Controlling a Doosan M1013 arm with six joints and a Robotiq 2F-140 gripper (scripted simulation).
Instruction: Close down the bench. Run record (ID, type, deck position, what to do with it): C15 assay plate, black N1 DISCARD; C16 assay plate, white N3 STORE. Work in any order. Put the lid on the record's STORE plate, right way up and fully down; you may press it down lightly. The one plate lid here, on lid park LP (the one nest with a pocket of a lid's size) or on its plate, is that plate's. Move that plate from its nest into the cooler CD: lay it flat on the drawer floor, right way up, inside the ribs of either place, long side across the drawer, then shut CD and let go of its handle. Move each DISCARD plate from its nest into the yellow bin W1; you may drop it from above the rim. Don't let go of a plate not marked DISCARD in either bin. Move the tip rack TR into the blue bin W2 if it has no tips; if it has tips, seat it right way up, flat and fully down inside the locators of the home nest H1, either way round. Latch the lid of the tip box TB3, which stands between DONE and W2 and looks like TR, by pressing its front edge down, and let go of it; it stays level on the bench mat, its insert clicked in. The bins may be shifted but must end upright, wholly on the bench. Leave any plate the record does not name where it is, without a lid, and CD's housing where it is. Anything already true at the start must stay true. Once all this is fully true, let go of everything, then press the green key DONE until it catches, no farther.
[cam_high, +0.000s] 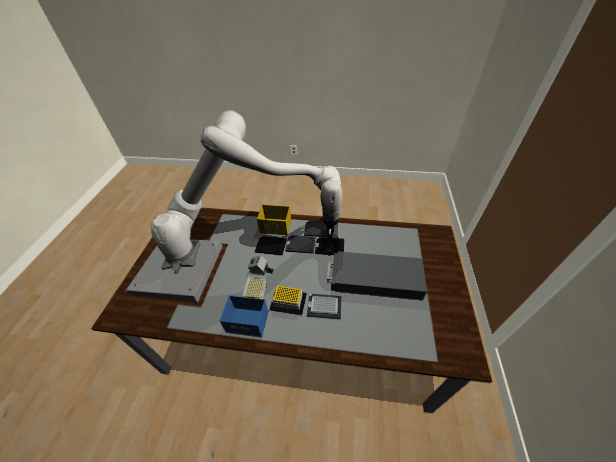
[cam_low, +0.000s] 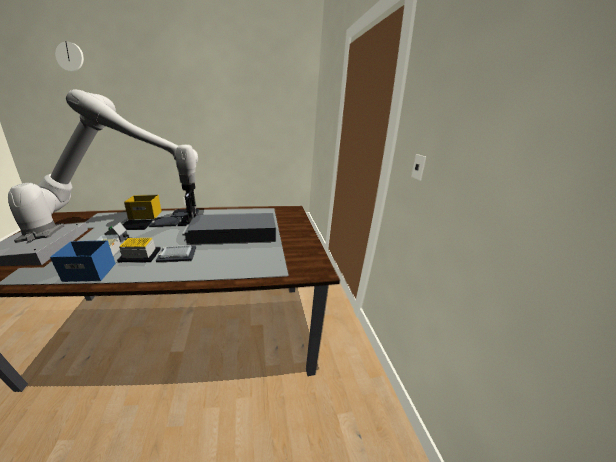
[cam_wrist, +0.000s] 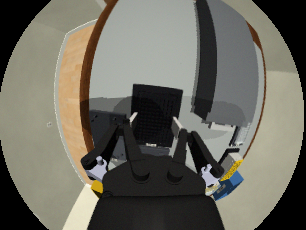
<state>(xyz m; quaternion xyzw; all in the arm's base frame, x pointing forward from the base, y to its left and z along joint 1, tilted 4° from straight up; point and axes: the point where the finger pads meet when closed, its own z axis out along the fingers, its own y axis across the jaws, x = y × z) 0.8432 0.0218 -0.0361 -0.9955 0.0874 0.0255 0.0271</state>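
My gripper is now 32 cm past the yellow bin W1 and 20 cm to the right of it. From my hand the other things lie so: grey nest 17 cm behind, 4 cm below, 3 cm to the left; plate lid 22 cm to the right, 7 cm ahead, 2 cm below; black plate 2 cm below.
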